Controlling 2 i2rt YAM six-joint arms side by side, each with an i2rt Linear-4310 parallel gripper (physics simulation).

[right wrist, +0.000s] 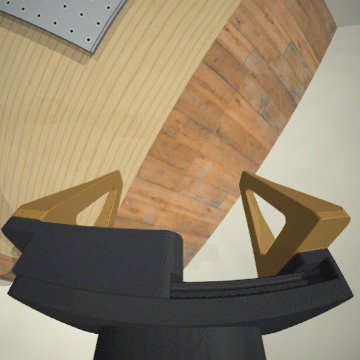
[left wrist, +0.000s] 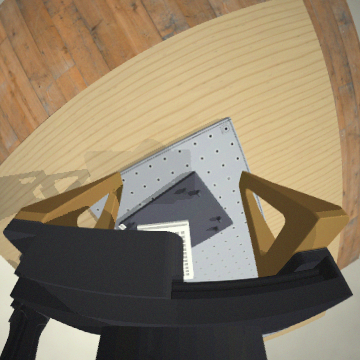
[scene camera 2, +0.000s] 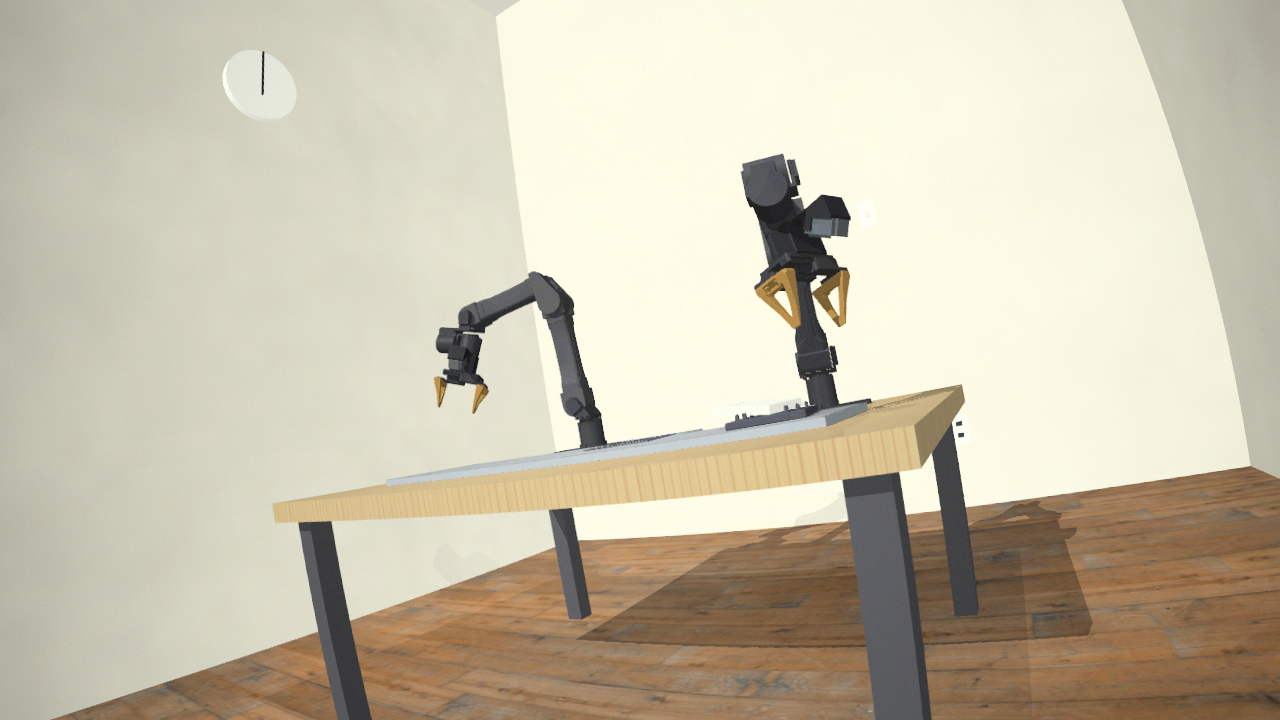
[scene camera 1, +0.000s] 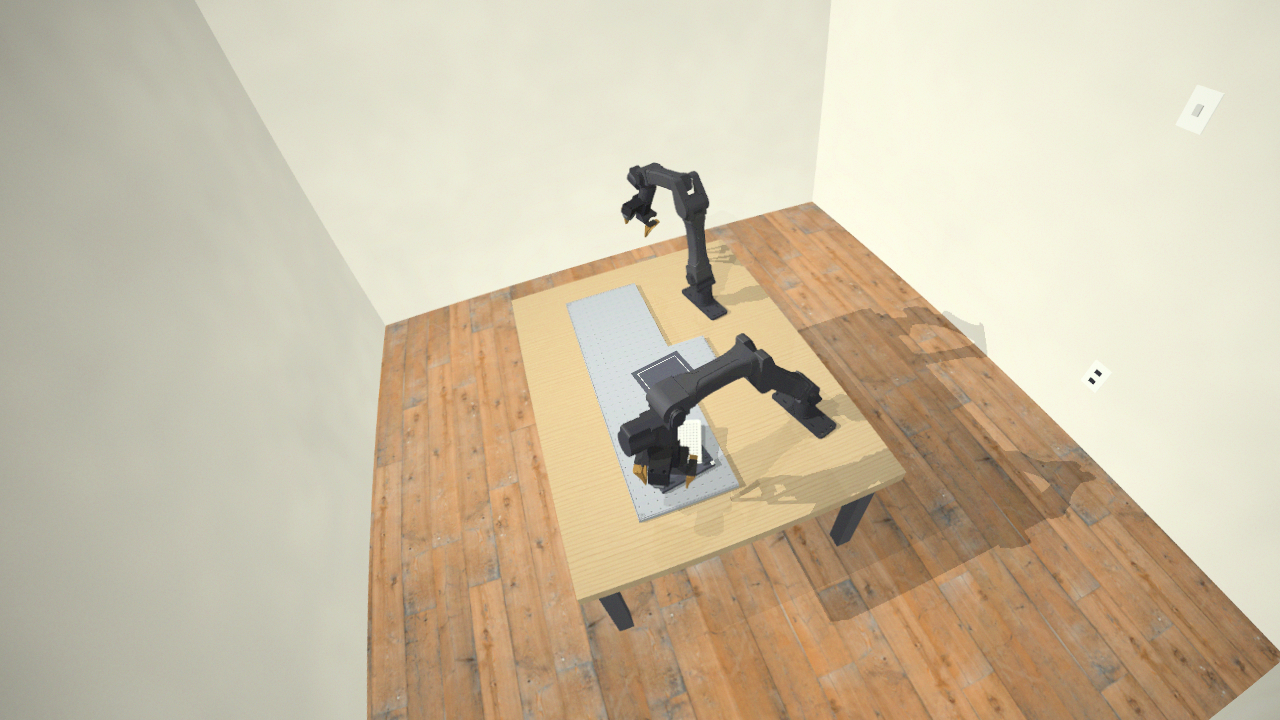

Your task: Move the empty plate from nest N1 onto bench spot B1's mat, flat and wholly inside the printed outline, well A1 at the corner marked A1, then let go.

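Pixels of known places: left gripper, fingertip midpoint: [left wrist: 180, 177] [scene camera 2: 820, 326]; right gripper, fingertip midpoint: [right wrist: 180, 176] [scene camera 2: 455, 410] [scene camera 1: 636, 230]; left arm's base, link origin: [scene camera 1: 803, 411]; right arm's base, link origin: [scene camera 1: 703, 302].
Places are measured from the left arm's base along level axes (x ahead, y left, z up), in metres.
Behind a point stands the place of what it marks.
The white plate [scene camera 1: 690, 436] @[x 0.320, y -0.119, z 0.038 m] [scene camera 2: 776, 406] @[x 0.397, y -0.078, z 0.035 m] [left wrist: 186, 242] @[x 0.388, y -0.113, z 0.042 m] lies askew over part of the dark nest [scene camera 2: 768, 419] @[x 0.471, y -0.088, z 0.019 m] [left wrist: 170, 205] @[x 0.412, y -0.050, z 0.025 m], turned against the nest's edges; whether it is tilted I cannot tell. Its far part is hidden behind my gripper body in the left wrist view. The dark mat [scene camera 1: 663, 369] @[x 0.223, y -0.386, z 0.015 m] with its white outline lies farther up the board in scene camera 1, partly behind the left arm. My left gripper [scene camera 1: 665, 484] @[x 0.485, y 0.010, z 0.135 m] [scene camera 2: 819, 325] @[x 0.485, y 0.010, z 0.135 m] [left wrist: 180, 177] @[x 0.485, y 0.010, z 0.135 m] is open and empty, high above the nest end of the board. My right gripper [scene camera 1: 637, 228] @[x -0.051, y -0.924, z 0.159 m] [scene camera 2: 457, 409] @[x -0.051, y -0.924, z 0.159 m] [right wrist: 180, 176] @[x -0.051, y -0.924, z 0.159 m] is open and empty, high above the table's far end.
The grey perforated board [scene camera 1: 611, 331] @[x 0.257, y -0.648, z 0.013 m] [left wrist: 220, 160] @[x 0.517, y -0.051, z 0.013 m] [right wrist: 75, 25] @[x 0.077, y -0.792, z 0.013 m] lies on the wooden table [scene camera 1: 554, 429] @[x 0.608, y -0.413, z 0.000 m] [scene camera 2: 626, 479] @[x 0.711, y -0.236, z -0.013 m] [left wrist: 200, 85] @[x 0.567, y 0.051, z 0.000 m] [right wrist: 65, 110] @[x -0.036, y -0.795, z 0.000 m]. Upright pins stand on the nest. The left arm reaches across the board between the mat and the nest in scene camera 1.
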